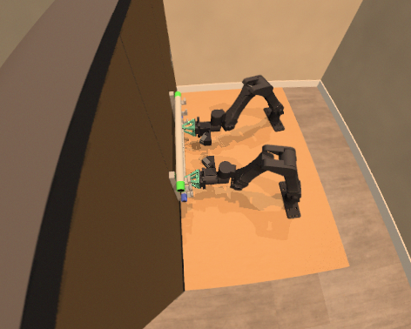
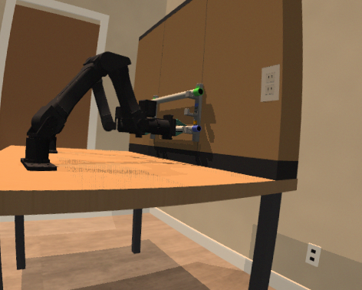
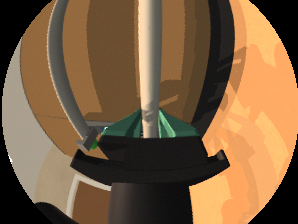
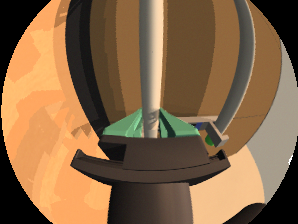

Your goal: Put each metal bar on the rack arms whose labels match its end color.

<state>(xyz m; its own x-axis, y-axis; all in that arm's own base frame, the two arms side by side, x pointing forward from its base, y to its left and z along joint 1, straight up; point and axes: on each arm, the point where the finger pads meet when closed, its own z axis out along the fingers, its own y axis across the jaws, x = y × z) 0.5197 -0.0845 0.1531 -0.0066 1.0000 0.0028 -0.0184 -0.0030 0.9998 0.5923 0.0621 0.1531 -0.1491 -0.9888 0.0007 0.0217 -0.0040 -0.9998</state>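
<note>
Right now the blue-ended bar is 14 cm to the right of my left hand and 2 cm ahead of it. From my left hand the other things lie so: wall socket (69 cm to the right, 15 cm above, 11 cm ahead); brown wall panel (27 cm above, 14 cm to the right, 12 cm ahead); green-ended bar (15 cm above, 14 cm to the right, 2 cm ahead).
Now: right hand 1 cm past the blue-ended bar and 15 cm to the right of it. From my right hand the other things lie so: wall socket: 8 cm ahead, 40 cm to the right, 15 cm above; brown wall panel: 8 cm ahead, 16 cm to the left, 27 cm above; green-ended bar: 1 cm behind, 16 cm to the left, 15 cm above.
</note>
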